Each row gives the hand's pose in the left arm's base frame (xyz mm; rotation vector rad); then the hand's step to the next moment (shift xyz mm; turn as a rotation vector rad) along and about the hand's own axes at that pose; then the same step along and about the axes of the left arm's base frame.
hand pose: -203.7 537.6 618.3 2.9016 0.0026 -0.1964
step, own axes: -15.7 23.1 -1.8 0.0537 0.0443 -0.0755
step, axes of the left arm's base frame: -14.9 -21.8 9.2 0.0640 -0.0264 0.0758
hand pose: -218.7 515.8 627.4 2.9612 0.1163 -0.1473
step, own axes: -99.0 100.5 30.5 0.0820 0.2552 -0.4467
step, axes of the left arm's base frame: -92.3 -110.9 -2.5 0.1442 -0.1658 0.4723
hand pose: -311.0 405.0 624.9 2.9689 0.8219 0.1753
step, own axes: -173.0 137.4 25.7 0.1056 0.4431 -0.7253
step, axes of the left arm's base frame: -74.2 -207.5 -30.3 0.2254 -0.3080 0.7667
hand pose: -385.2 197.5 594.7 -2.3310 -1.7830 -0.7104
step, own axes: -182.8 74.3 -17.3 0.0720 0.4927 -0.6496
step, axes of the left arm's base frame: 29.0 -189.3 -50.5 0.2873 -0.3243 0.6944
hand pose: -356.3 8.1 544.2 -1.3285 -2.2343 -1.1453
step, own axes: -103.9 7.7 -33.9 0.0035 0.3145 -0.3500
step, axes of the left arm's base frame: 56.7 -86.1 -37.2 0.2145 -0.1834 0.3765
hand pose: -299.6 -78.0 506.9 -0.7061 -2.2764 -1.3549
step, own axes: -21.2 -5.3 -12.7 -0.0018 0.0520 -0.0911
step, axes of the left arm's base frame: 14.6 -18.1 -9.9 0.0400 -0.0604 0.0759
